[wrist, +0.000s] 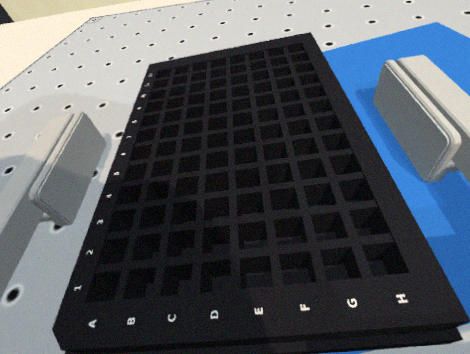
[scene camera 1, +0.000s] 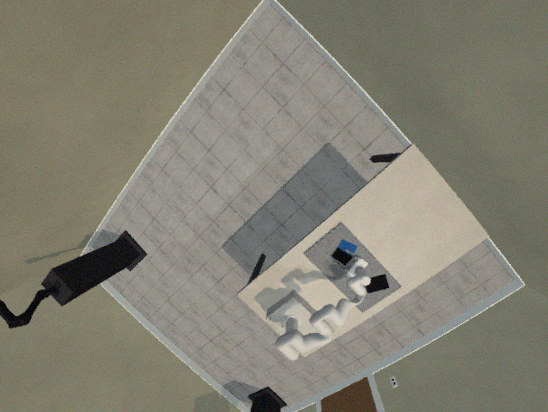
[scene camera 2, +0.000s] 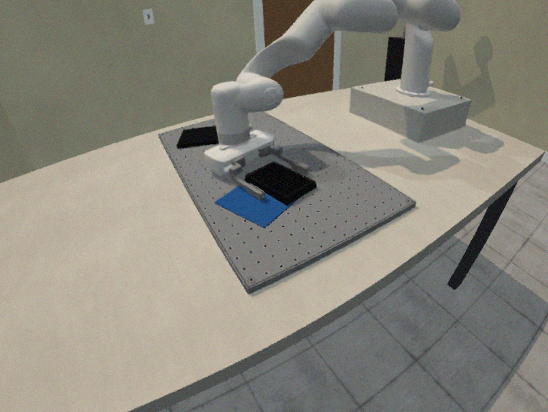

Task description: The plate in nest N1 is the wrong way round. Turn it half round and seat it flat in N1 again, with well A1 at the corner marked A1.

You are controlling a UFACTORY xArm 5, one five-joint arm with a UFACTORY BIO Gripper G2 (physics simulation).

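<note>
A black 96-well plate (scene camera 1: 342, 257) (scene camera 2: 281, 183) (wrist: 247, 190) lies partly over a blue sheet (scene camera 1: 347, 245) (scene camera 2: 250, 207) (wrist: 420, 65). In the wrist view its letters A to H run left to right along the near edge, and well A1 is at the near left corner. A second black edge shows beneath its near edge; whether it sits flat in a nest I cannot tell. My gripper (scene camera 2: 284, 183) (wrist: 242, 145) is open and empty, with one finger beyond each long side of the plate and a gap on both sides. No N1 label or A1 corner mark is readable.
Another flat black object (scene camera 1: 377, 283) (scene camera 2: 196, 137) lies at the far end of the grey perforated board (scene camera 1: 320, 250) (scene camera 2: 325, 248), partly behind the arm in scene camera 2. The arm's grey base block (scene camera 2: 385, 112) stands on the table (scene camera 2: 110, 260).
</note>
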